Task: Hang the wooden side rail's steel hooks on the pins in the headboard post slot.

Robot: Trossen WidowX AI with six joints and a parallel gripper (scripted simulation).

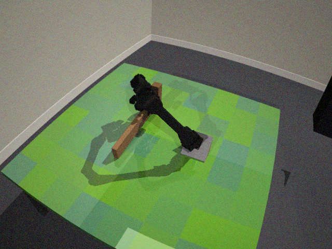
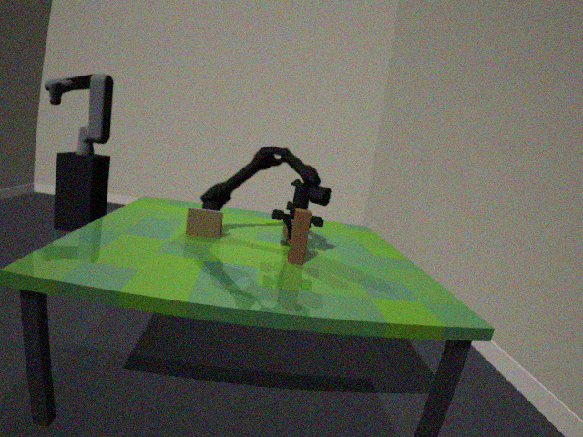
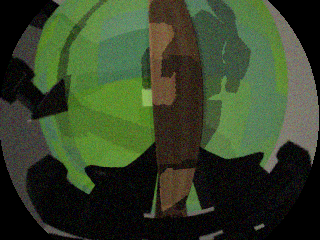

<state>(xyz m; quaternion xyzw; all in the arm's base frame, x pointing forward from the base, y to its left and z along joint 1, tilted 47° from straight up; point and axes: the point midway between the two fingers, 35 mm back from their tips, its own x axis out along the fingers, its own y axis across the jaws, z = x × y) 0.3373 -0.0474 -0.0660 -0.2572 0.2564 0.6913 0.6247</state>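
The headboard post is 12 cm to the right of my gripper tip and 4 cm above it.
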